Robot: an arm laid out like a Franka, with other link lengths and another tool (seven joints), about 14 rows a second.
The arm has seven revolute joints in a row. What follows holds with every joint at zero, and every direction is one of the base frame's.
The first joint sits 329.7 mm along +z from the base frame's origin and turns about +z.
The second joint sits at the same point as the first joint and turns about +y.
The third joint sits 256 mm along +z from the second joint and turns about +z.
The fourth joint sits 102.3 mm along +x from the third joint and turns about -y.
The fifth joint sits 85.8 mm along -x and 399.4 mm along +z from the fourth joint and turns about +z.
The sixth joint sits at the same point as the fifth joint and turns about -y.
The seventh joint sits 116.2 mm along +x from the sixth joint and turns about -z.
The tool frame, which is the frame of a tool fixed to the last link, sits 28 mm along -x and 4 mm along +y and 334.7 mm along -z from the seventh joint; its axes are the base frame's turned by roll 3.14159, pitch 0.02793 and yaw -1.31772 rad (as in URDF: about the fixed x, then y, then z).
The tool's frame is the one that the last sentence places.
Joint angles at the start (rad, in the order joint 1, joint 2, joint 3, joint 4, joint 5, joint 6, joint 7):
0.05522 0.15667 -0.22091 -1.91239 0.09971 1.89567 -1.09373
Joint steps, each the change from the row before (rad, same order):
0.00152 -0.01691 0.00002 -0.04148 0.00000 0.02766 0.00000
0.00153 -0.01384 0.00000 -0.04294 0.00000 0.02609 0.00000
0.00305 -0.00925 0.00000 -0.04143 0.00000 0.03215 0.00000
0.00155 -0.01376 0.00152 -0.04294 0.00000 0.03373 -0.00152
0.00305 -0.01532 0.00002 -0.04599 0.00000 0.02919 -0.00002
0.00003 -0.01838 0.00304 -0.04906 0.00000 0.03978 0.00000
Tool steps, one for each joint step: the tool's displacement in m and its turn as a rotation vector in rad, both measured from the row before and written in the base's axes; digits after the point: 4 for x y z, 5 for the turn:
-0.0058 0.0016 -0.0074 0.00188 -0.00298 -0.00132
-0.0081 0.0018 -0.0097 0.00221 0.00308 -0.00120
-0.0066 0.0021 -0.0112 0.00035 0.00028 0.00010
-0.0061 0.0023 -0.0093 0.00084 -0.00437 0.00155
-0.0091 0.0029 -0.0098 0.00190 0.00166 0.00039
-0.0067 0.0025 -0.0089 0.00048 -0.00864 -0.00023

